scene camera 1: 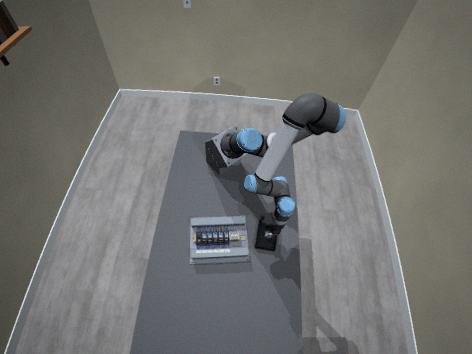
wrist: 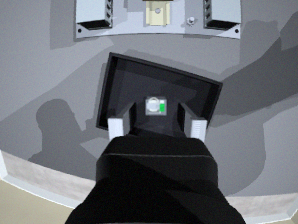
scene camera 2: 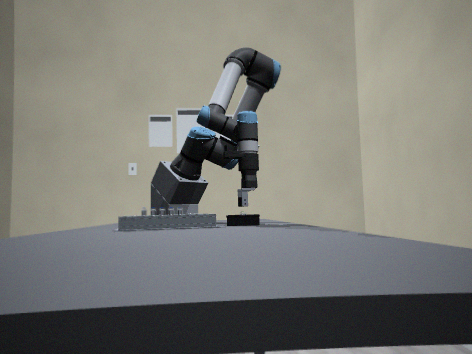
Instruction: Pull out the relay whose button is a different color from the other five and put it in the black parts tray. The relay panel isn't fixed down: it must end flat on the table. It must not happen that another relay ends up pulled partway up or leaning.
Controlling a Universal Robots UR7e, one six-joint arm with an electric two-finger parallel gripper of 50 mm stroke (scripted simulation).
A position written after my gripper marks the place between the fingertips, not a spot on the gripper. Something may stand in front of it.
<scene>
In view: my gripper (scene camera 2: 243, 206), a black parts tray (wrist: 127, 79) and a grey relay panel (scene camera 1: 238, 251).
My gripper is seen too in the wrist view (wrist: 156, 111).
</scene>
